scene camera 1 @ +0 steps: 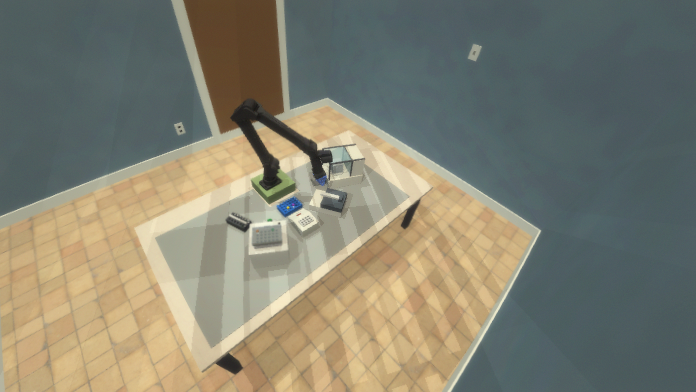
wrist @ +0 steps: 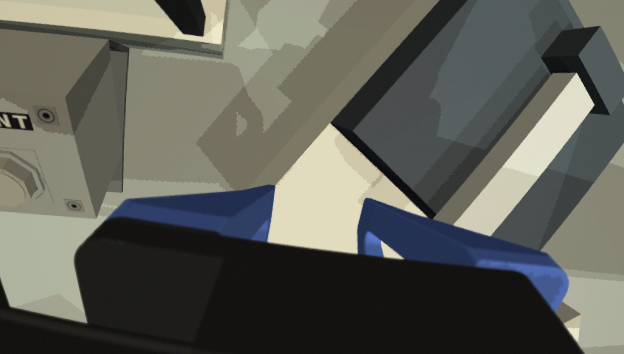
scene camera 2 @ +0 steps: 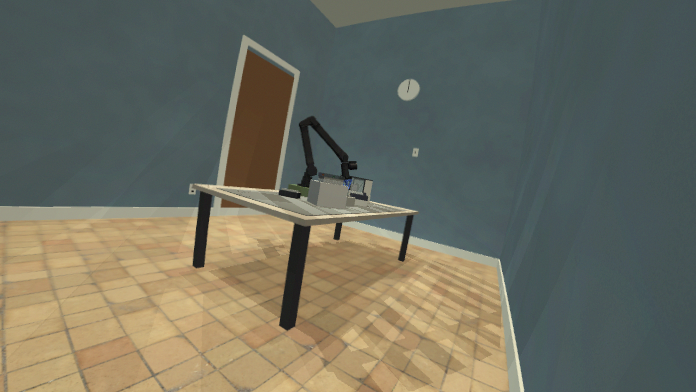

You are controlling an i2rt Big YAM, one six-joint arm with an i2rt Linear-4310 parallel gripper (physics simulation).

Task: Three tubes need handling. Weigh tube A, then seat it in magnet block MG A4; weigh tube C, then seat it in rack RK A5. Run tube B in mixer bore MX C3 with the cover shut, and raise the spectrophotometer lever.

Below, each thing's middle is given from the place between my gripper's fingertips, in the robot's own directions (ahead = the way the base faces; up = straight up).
Right now the glass-box balance (scene camera 1: 346, 169) is 220 mm to the left of my hand, 40 mm behind it and 10 mm above it. From my hand the other things lie so: mixer block (scene camera 2: 328, 191) 470 mm to the right, 130 mm ahead, 10 mm below.
